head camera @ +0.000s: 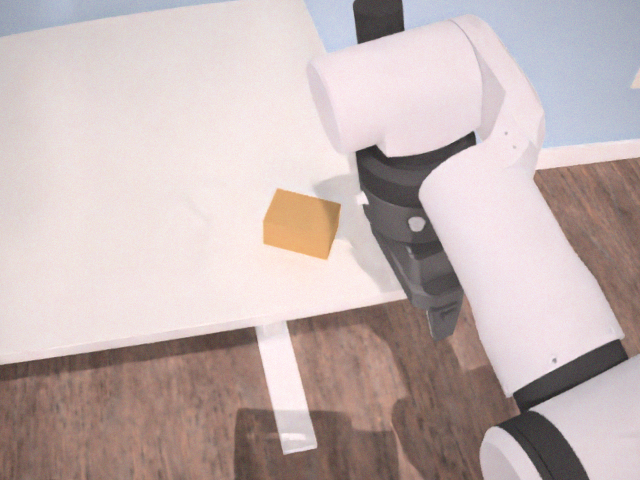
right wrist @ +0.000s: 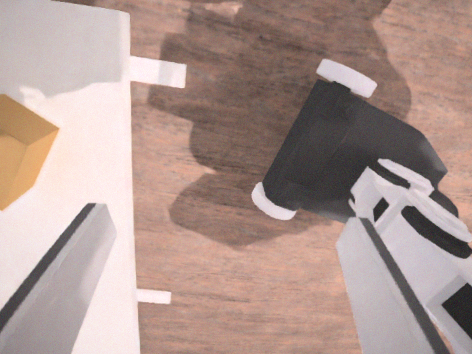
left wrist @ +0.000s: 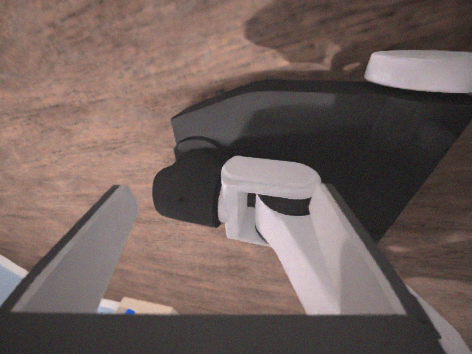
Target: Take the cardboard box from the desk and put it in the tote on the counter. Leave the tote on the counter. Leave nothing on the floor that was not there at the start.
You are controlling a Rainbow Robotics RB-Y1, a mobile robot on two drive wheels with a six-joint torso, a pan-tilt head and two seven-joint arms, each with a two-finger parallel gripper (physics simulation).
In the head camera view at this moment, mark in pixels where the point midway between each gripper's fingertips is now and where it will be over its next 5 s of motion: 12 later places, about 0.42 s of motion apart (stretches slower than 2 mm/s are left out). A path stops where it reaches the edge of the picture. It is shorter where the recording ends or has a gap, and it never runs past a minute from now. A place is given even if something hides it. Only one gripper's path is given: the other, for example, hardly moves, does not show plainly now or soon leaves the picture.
The right gripper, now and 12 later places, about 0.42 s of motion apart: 418, 291; 365, 284; 297, 279; 293, 279; 234, 278; 204, 278; 236, 292; 248, 294; 231, 230; 231, 220; 301, 217; 331, 228; 301, 204
